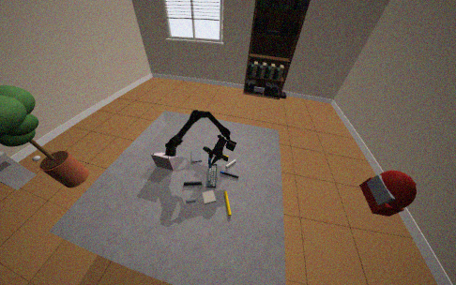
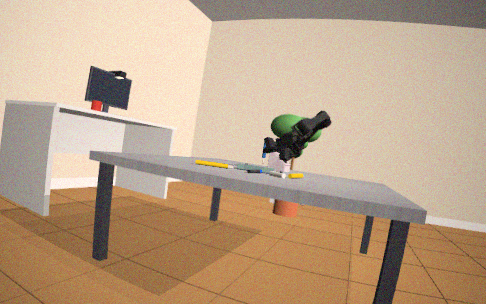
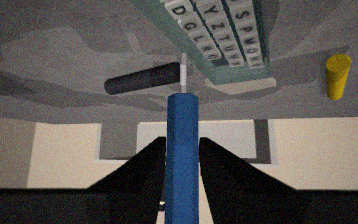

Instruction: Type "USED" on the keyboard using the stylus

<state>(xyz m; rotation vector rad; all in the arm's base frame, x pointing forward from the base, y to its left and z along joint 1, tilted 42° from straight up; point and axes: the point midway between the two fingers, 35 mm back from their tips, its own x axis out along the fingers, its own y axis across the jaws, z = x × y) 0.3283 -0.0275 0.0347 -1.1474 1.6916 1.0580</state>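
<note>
Right now the dark pen is 11 cm ahead of my gripper tip, 1 cm to the left of it and 9 cm below it. Round my gripper tip: white stick (13 cm ahead, 11 cm to the left, 9 cm below); blue stylus (1 cm below); black bar (9 cm behind, 12 cm to the right, 9 cm below).
</note>
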